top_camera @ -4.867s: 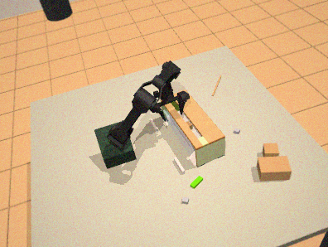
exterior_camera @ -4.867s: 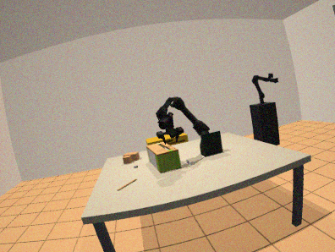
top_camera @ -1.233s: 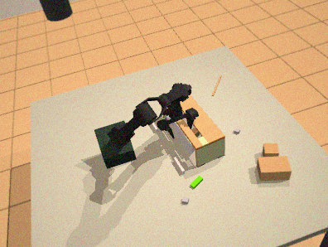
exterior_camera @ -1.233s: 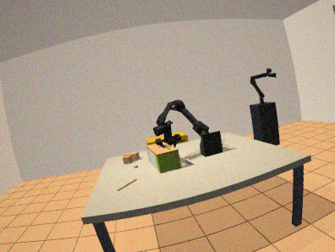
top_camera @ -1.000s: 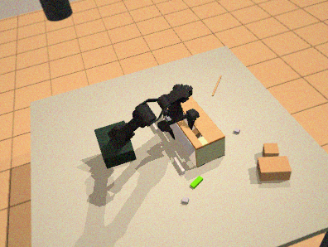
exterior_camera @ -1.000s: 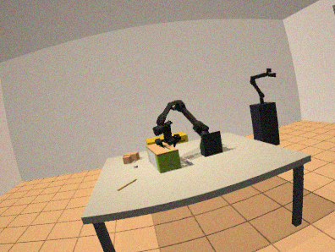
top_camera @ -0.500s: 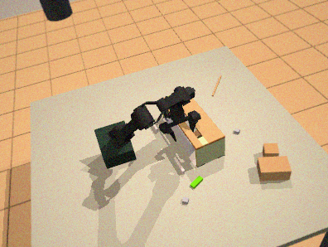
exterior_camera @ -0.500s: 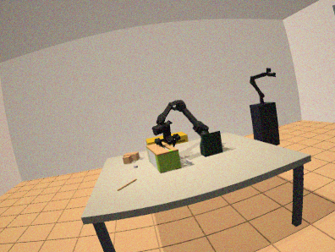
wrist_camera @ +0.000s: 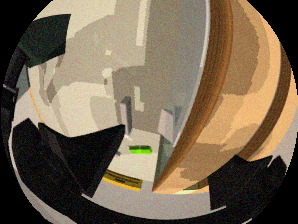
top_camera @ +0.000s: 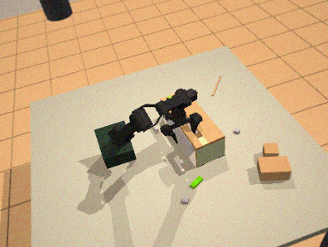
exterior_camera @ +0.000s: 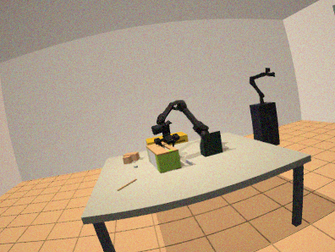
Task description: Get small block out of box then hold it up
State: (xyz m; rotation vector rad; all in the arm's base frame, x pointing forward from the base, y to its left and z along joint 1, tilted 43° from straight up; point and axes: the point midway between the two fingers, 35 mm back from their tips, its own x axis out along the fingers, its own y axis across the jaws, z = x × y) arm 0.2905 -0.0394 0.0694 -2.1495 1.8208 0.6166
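Right now my gripper tip is 6 cm short of the block and 1 cm to the left of it. Round my gripper tip: green flat piece (18 cm to the right, 8 cm below, 1 cm behind); box (9 cm to the left, 3 cm below, 2 cm ahead); wooden stick (42 cm to the left, 30 cm ahead, 8 cm below).
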